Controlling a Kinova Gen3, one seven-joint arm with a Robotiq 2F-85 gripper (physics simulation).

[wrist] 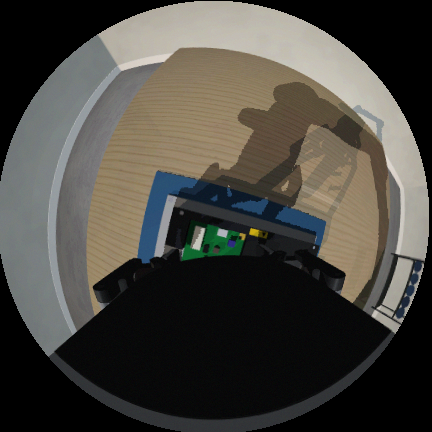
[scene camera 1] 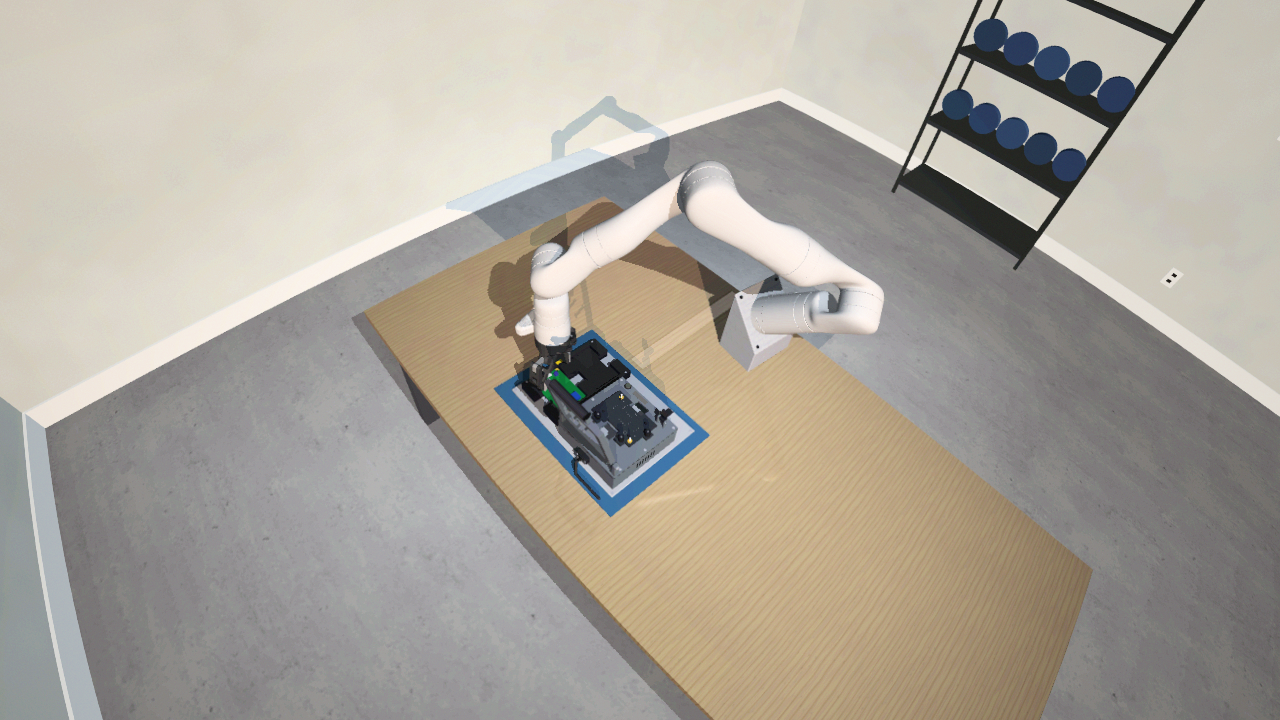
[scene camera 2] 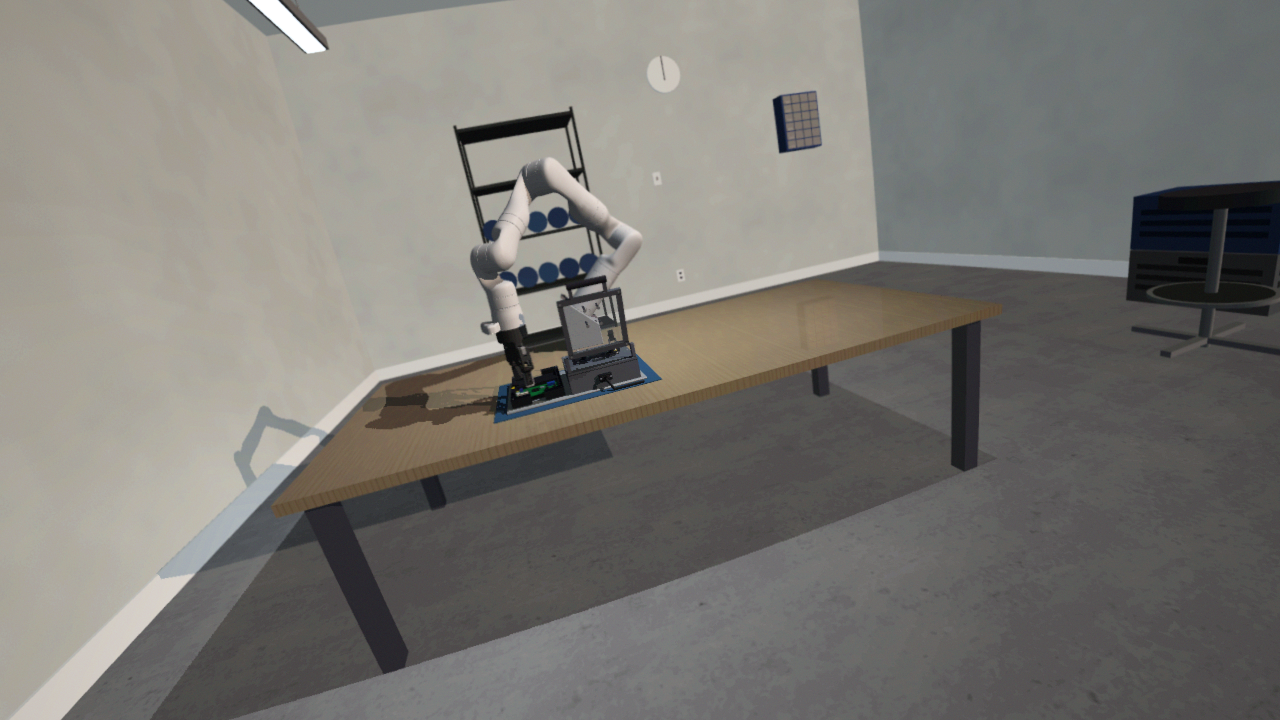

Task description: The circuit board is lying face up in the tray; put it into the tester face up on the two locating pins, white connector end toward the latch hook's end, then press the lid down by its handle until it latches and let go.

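Places are measured from the arm's base along level axes (x ahead, y left, z up), in millimetres.
Pixels of known places: gripper, fingertip midpoint: (scene camera 1: 554,374) (scene camera 2: 524,382); arm's base, origin of the base link: (scene camera 1: 764,315).
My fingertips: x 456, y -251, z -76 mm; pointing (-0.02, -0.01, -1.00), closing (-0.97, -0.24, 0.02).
Note:
For each thing: its top centre in the pictures, then the offset to it from my fingertips. "spot": a spot on its surface instead. Level surfaces: height alone.
- green circuit board, middle of its top: (wrist: 207,269) (scene camera 1: 559,388) (scene camera 2: 536,387) dx +7, dy +26, dz -18 mm
- black tray, surface spot: (wrist: 282,243) spot: dx -91, dy -22, dz -28 mm
- blue-edged mat, its level: dz -44 mm
- wooden table, its level: dz -46 mm
The green circuit board (scene camera 1: 565,385) (scene camera 2: 535,390) (wrist: 211,243) lies face up in the black tray (scene camera 1: 592,360) (wrist: 282,243). Its white connector (wrist: 198,237) shows at the left in the wrist view. My gripper (scene camera 1: 546,360) (scene camera 2: 526,379) (wrist: 217,255) is open and empty. It points down, low over the board, with the fingers spread to either side; the fingertips are mostly hidden by the gripper body. The grey tester (scene camera 1: 633,422) (scene camera 2: 602,367) stands beside the tray, its lid (scene camera 2: 587,323) upright and open.
Tray and tester sit on a blue-edged mat (scene camera 1: 617,503) (scene camera 2: 582,396) (wrist: 160,189) on the wooden table (scene camera 1: 850,537) (scene camera 2: 760,330). The arm's grey base block (scene camera 1: 747,337) stands behind them. A black shelf rack (scene camera 1: 962,206) with blue discs stands by the wall.

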